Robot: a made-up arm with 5 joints.
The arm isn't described. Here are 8 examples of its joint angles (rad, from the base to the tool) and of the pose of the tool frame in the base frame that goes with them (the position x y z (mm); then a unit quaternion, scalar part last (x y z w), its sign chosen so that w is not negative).
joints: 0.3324 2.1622 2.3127 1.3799 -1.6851
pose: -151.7 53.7 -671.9 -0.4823 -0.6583 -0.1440 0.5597
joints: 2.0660 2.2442 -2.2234 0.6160 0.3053
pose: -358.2 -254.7 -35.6 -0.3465 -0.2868 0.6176 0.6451
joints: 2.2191 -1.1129 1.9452 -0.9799 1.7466
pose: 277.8 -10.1 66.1 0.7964 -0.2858 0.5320 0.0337
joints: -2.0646 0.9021 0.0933 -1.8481 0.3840
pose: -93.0 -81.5 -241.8 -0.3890 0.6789 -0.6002 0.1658
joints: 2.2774 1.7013 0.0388 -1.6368 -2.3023
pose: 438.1 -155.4 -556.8 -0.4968 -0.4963 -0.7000 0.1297
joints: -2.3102 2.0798 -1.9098 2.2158 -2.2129
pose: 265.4 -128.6 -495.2 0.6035 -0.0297 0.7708 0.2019
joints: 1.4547 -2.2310 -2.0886 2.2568 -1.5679
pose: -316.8 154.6 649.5 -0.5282 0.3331 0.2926 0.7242
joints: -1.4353 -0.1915 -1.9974 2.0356 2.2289
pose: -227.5 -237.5 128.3 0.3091 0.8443 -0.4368 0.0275
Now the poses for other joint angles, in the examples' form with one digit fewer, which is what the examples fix.
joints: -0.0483 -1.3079 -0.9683 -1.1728 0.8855
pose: -81 -119 274 0.520 -0.320 0.300 0.733
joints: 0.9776 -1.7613 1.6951 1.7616 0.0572
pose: -442 27 372 0.680 -0.363 -0.260 0.581
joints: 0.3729 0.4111 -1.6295 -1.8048 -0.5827
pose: 129 726 65 -0.193 -0.107 -0.433 0.874
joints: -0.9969 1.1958 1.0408 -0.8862 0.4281
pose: -96 -65 -207 -0.118 -0.742 0.658 0.055
